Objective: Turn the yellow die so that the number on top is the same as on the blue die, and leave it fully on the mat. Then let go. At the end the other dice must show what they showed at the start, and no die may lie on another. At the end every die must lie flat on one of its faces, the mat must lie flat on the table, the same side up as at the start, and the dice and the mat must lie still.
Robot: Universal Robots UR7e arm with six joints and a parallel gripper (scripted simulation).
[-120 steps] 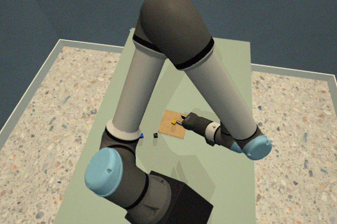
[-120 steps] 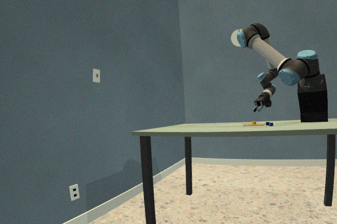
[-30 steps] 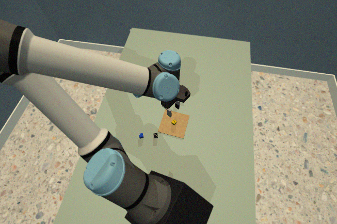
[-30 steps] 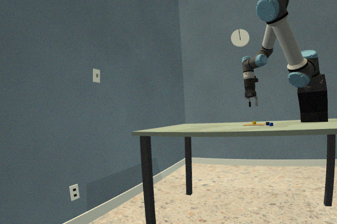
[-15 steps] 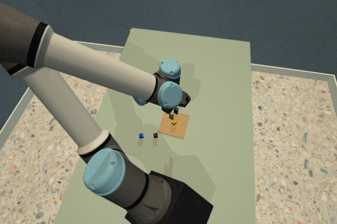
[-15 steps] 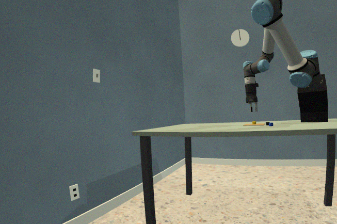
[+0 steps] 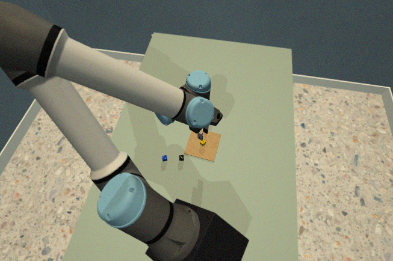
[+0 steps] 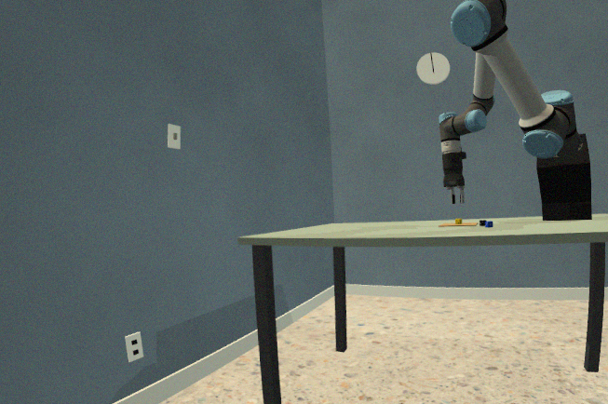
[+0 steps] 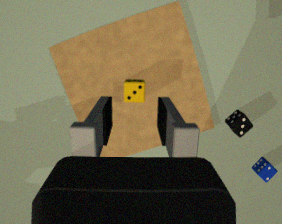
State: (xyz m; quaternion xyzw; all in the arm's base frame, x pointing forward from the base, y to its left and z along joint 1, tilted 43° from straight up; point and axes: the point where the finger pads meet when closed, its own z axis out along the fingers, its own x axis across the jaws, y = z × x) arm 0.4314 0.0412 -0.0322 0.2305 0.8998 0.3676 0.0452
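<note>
The yellow die lies 90 mm below my hand. From my hand the other things lie so: blue die (110 mm behind, 150 mm to the left, 90 mm below); tan mat (100 mm below); black die (90 mm behind, 80 mm to the left, 90 mm below).
</note>
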